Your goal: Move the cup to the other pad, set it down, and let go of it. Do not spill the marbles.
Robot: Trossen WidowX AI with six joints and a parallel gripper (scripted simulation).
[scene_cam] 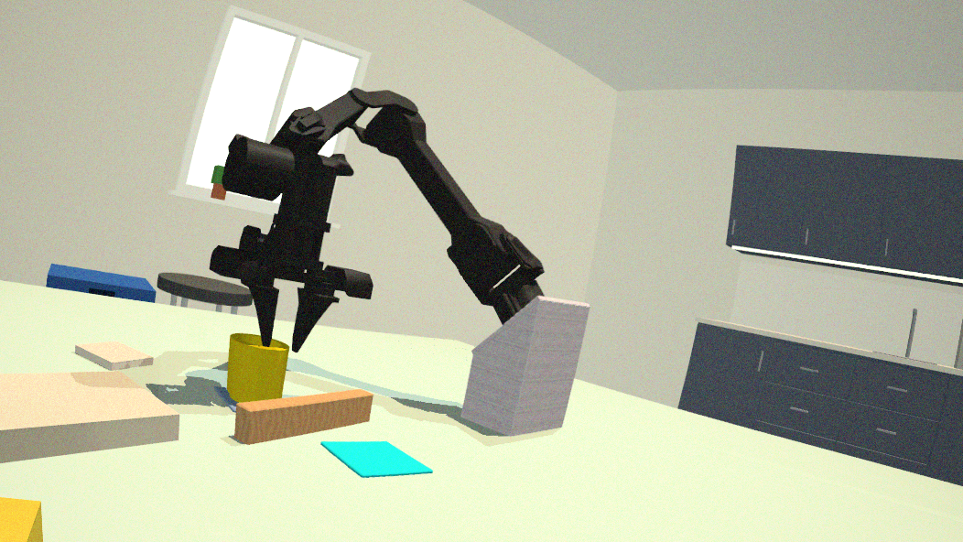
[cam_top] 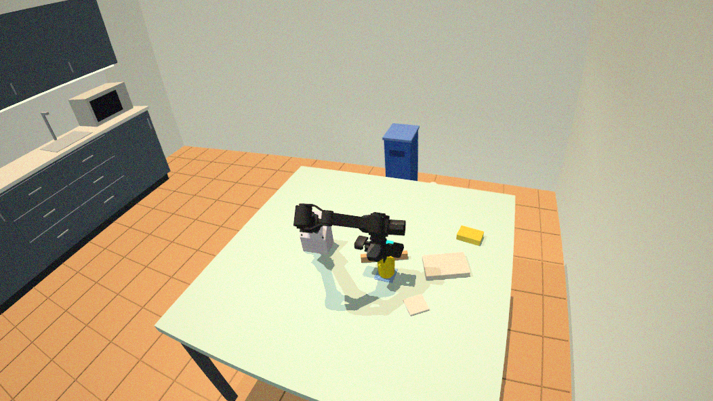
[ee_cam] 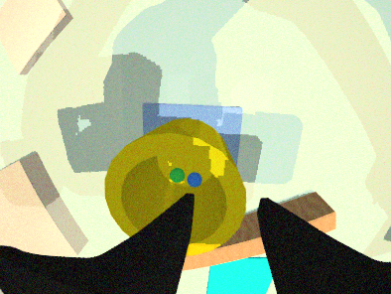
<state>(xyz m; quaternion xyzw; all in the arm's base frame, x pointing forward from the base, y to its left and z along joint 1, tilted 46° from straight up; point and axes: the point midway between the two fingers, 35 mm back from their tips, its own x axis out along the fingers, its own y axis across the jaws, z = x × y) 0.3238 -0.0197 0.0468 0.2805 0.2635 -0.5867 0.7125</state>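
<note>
Now: gripper tip 30 mm above the yellow cup and 20 mm short of it. Round my gripper tip: small beige tile (190 mm ahead, 120 mm to the right, 60 mm below); then cyan pad (150 mm to the left, 70 mm below, 50 mm behind); then wooden block (70 mm to the left, 60 mm below, 10 mm behind).
</note>
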